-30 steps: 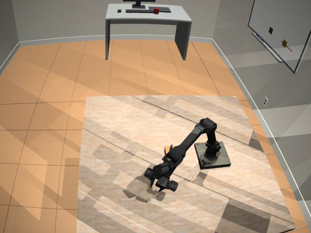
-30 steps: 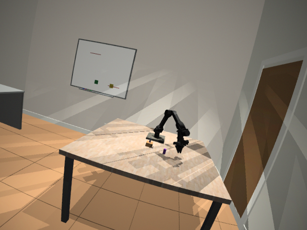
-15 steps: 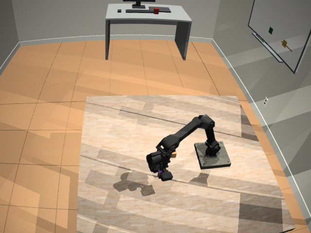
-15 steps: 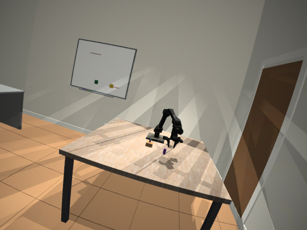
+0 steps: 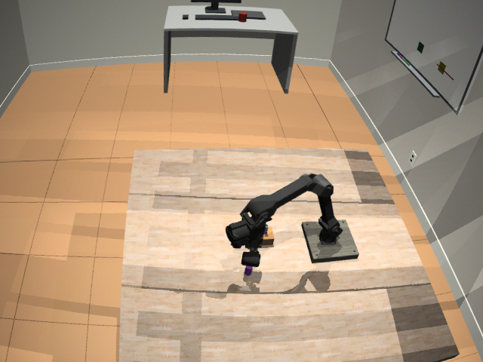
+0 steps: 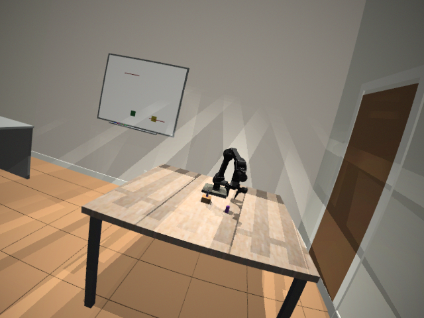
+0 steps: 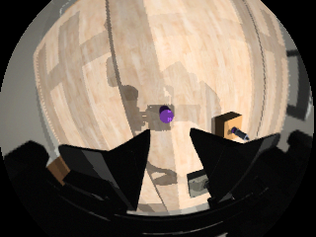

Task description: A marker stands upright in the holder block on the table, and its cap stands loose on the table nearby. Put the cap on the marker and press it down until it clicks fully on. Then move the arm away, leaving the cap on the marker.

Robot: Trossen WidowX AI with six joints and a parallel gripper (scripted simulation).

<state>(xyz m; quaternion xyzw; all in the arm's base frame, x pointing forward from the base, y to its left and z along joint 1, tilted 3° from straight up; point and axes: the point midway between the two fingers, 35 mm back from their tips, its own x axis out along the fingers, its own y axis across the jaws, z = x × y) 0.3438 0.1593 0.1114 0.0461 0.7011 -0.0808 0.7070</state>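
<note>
Now: gripper tip 9 cm above the purple cap.
</note>
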